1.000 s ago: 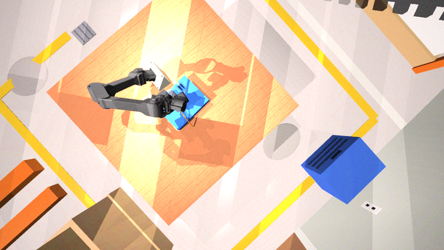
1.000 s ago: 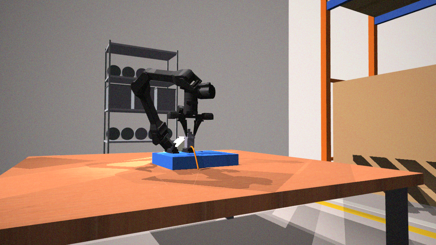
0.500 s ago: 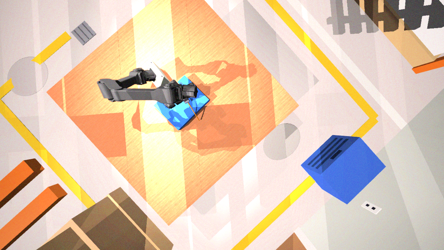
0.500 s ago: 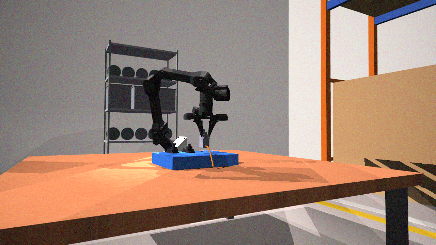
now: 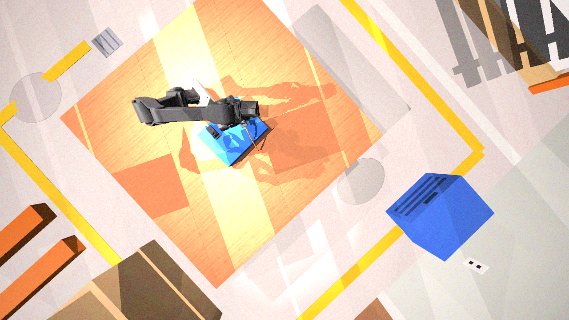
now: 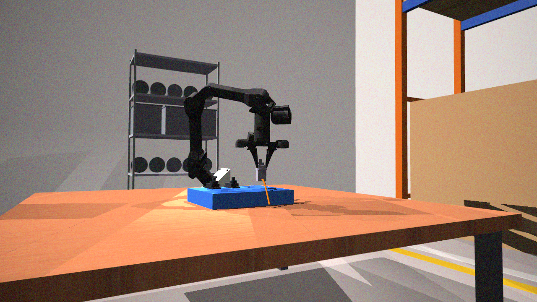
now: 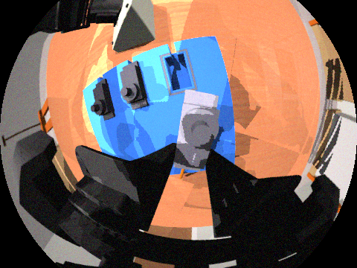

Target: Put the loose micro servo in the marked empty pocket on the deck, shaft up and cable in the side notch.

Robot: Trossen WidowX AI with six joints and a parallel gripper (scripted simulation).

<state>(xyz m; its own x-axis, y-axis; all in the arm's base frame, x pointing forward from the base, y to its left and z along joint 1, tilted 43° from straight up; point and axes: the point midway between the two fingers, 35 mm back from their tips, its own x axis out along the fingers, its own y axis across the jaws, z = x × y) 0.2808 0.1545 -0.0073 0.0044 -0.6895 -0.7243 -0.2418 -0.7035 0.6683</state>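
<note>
My gripper tip is now 2 cm short of the blue deck, 7 cm to the left of it and 10 cm above it.
</note>
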